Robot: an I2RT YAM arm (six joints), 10 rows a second.
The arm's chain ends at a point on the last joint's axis. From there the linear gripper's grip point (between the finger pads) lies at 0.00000 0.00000 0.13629 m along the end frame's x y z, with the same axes.
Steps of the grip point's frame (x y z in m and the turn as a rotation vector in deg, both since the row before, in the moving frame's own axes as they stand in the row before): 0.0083, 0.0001, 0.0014, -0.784, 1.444, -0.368; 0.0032, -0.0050, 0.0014, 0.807, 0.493, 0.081; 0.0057, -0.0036, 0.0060, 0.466, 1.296, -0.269; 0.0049, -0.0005, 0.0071, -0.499, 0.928, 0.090; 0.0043, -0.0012, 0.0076, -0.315, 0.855, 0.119
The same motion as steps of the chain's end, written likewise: 0.0049, -0.0018, 0.0015, -0.784, 1.444, -0.368; 0.0020, -0.0031, 0.0014, 0.807, 0.493, 0.081; 0.0026, -0.0025, 0.0060, 0.466, 1.296, -0.269; 0.0027, -0.0017, 0.0071, -0.499, 0.928, 0.090; 0.0023, -0.0020, 0.0076, -0.315, 0.855, 0.119
